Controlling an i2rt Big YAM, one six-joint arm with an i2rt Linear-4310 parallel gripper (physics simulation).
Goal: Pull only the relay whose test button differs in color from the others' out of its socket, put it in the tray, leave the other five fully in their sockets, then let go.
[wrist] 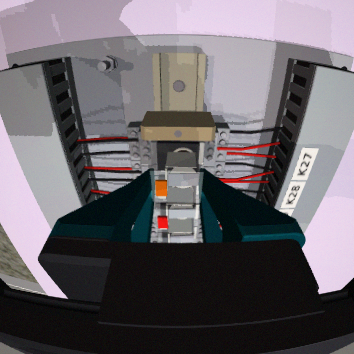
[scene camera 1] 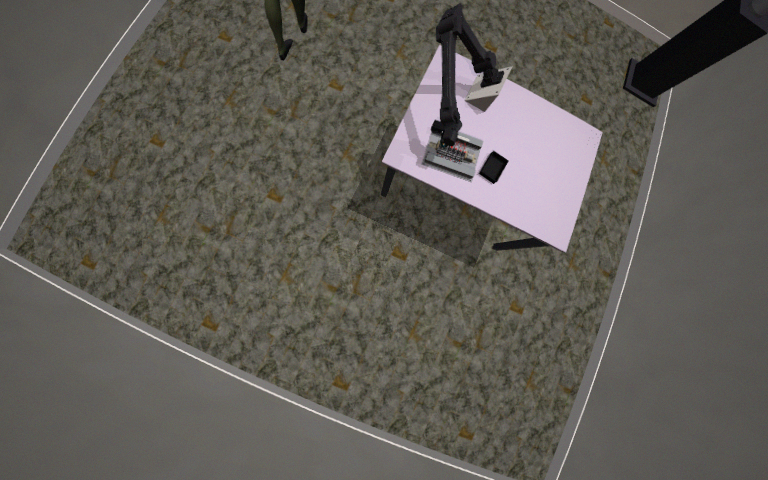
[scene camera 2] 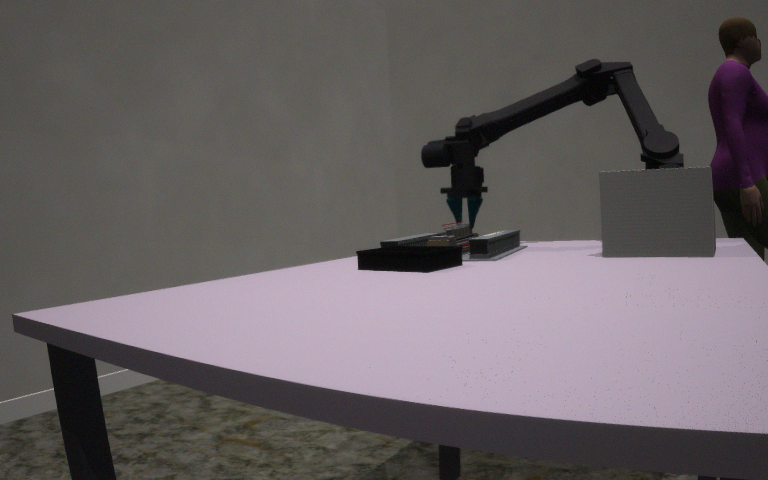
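Where they show: gripper, between the fingertips: (wrist: 176, 176) (scene camera 1: 443, 144) (scene camera 2: 465, 228); arm's base, origin of its link: (scene camera 1: 492, 80) (scene camera 2: 669, 202).
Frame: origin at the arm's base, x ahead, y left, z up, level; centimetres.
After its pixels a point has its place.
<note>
The relay with the orange test button (wrist: 161, 188) @(y -11.9, x 50.7, z -2.9 cm) is at the end of the row, beside the beige end block (wrist: 178, 133) @(y -13.8, x 50.1, z -5.9 cm). My gripper (scene camera 1: 449, 144) @(y -11.5, x 49.9, z -4.7 cm) (scene camera 2: 464, 225) @(y -11.5, x 49.9, z -4.7 cm) (wrist: 176, 176) @(y -11.5, x 49.9, z -4.7 cm) points straight down and is shut on this clear-bodied relay, one teal finger on each side. It stands low in the row; whether it has risen at all in its socket I cannot tell. A relay with a red button (wrist: 162, 222) @(y -9.2, x 50.5, z -3.0 cm) is right behind it, between the fingers' rear parts. The other relays are hidden by the gripper in the wrist view. The black tray (scene camera 1: 493, 167) @(y 23.0, x 45.6, z -9.7 cm) (scene camera 2: 409, 260) @(y 28.6, x 43.0, z -8.0 cm) stands beside the panel.
Slotted wire ducts (wrist: 62, 107) (scene camera 2: 494, 243) flank the row, with red and black wires running to the sockets. Labels K27 and K28 (wrist: 300, 175) @(y -12.1, x 41.0, z -5.7 cm) are on the right duct. The arm's pale box base (scene camera 1: 491, 90) @(y 1.3, x 8.8, z 1.9 cm) (scene camera 2: 656, 212) @(y 5.8, x 2.4, z -1.6 cm) stands on the table. A person (scene camera 2: 736, 124) stands behind it.
</note>
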